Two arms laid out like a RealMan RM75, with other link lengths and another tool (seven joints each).
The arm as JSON. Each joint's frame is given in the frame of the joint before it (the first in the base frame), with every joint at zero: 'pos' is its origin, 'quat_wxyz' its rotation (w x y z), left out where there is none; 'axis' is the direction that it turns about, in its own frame. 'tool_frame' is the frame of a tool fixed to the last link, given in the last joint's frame.
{
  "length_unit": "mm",
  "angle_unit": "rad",
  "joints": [
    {
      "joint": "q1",
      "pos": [
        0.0,
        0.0,
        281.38
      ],
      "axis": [
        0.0,
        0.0,
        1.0
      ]
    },
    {
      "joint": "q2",
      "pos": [
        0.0,
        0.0,
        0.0
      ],
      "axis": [
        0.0,
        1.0,
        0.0
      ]
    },
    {
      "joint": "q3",
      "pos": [
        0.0,
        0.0,
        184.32
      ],
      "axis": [
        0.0,
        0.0,
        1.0
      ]
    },
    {
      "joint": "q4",
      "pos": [
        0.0,
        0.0,
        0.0
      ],
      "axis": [
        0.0,
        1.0,
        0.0
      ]
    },
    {
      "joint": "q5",
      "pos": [
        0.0,
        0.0,
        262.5
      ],
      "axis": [
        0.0,
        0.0,
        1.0
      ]
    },
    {
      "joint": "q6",
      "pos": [
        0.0,
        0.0,
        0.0
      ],
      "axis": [
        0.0,
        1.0,
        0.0
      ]
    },
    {
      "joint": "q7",
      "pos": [
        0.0,
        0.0,
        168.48
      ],
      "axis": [
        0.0,
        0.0,
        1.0
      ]
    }
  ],
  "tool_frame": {
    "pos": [
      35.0,
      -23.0,
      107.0
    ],
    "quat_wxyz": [
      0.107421,
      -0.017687,
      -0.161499,
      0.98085
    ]
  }
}
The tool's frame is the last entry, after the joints.
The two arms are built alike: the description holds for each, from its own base.
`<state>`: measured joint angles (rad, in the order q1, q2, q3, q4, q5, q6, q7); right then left.
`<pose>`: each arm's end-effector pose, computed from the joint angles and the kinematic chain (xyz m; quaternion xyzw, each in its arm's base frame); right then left.
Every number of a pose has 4 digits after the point. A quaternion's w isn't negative.
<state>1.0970 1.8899 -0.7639 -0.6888 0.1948 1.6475 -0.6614 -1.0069 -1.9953 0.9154 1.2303 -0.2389 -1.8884 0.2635</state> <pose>0.2567 0.4193 0.0572 0.3218 0.8566 0.2848 0.2855 -0.1523 0.4665 0.0959 0.5756 -0.6796 -0.3848 0.2425</pose>
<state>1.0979 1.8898 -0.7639 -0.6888 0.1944 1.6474 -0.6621 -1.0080 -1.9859 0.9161 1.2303 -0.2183 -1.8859 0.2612</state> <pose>0.2564 0.4196 0.0573 0.3211 0.8568 0.2850 0.2856 -0.1571 0.4689 0.1040 0.5758 -0.6713 -0.3965 0.2463</pose>
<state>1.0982 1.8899 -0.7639 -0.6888 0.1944 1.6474 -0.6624 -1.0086 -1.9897 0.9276 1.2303 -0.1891 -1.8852 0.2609</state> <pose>0.2563 0.4197 0.0573 0.3208 0.8569 0.2850 0.2855 -0.1620 0.4686 0.1061 0.5716 -0.6652 -0.4056 0.2575</pose>
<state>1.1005 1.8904 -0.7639 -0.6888 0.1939 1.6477 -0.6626 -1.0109 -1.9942 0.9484 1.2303 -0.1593 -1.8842 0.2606</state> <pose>0.2554 0.4201 0.0571 0.3197 0.8574 0.2850 0.2854 -0.1654 0.4685 0.1073 0.5633 -0.6605 -0.4159 0.2710</pose>
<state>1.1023 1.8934 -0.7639 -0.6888 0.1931 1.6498 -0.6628 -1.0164 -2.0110 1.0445 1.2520 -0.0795 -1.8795 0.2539</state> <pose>0.2544 0.4193 0.0558 0.3189 0.8583 0.2830 0.2857 -0.1647 0.4704 0.1105 0.5226 -0.6522 -0.4545 0.3082</pose>
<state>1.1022 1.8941 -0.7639 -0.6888 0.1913 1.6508 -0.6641 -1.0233 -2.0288 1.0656 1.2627 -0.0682 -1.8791 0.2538</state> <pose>0.2548 0.4189 0.0557 0.3183 0.8584 0.2823 0.2867 -0.1575 0.4702 0.1044 0.5100 -0.6582 -0.4575 0.3119</pose>
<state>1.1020 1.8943 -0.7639 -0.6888 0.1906 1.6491 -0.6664 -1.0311 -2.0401 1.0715 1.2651 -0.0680 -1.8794 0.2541</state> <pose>0.2551 0.4193 0.0558 0.3171 0.8586 0.2829 0.2867 -0.1517 0.4698 0.0988 0.5045 -0.6641 -0.4554 0.3115</pose>
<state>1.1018 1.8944 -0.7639 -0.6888 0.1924 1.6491 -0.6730 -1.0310 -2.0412 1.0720 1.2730 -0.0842 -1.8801 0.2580</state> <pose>0.2548 0.4195 0.0555 0.3143 0.8602 0.2820 0.2859 -0.1467 0.4699 0.0962 0.5021 -0.6710 -0.4516 0.3059</pose>
